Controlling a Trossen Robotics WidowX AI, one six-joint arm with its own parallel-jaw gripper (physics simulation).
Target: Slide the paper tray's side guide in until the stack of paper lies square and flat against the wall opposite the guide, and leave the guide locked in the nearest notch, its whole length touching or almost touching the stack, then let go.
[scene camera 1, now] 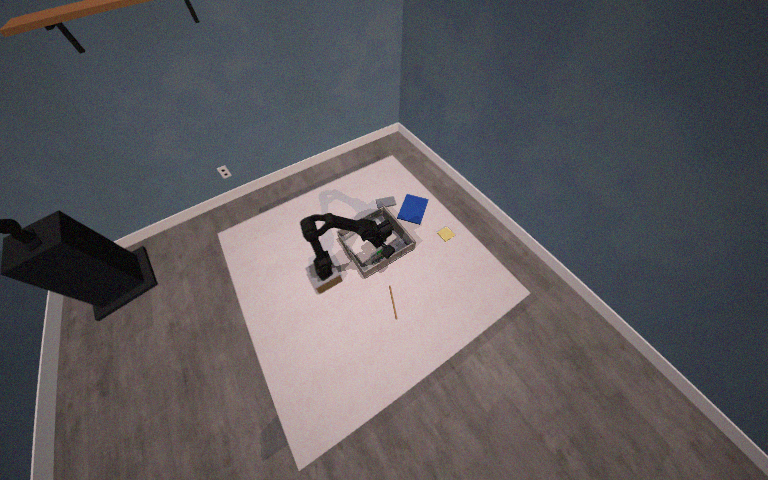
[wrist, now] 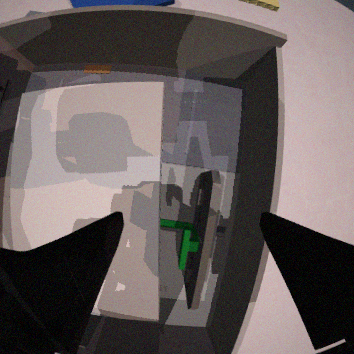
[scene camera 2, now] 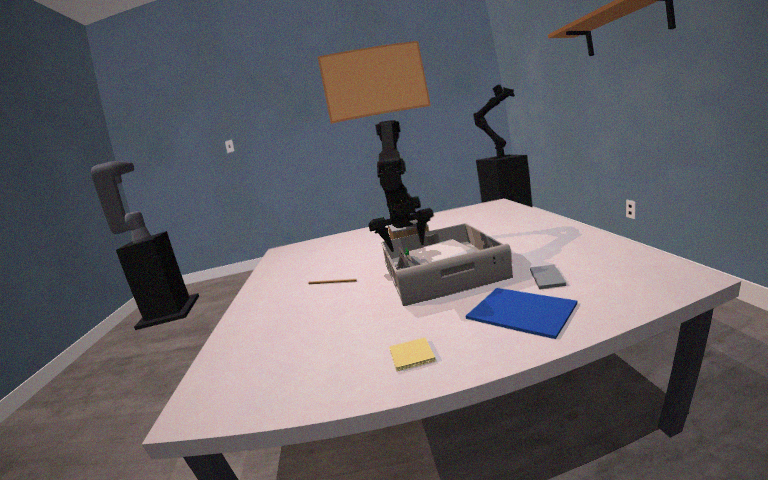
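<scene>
The grey paper tray stands on the table. The white stack lies inside it, on the left in the wrist view. Its contact with the left wall is hard to tell among shadows. The dark upright side guide with a green latch stands right of the stack, its plate apart from the stack's edge. My gripper is open and empty above the tray. In the wrist view its left finger is over the stack and its right finger over the right wall.
A blue folder, a yellow pad and a grey box lie near the tray. A pencil lies on its guide side. The tray walls surround the guide and stack.
</scene>
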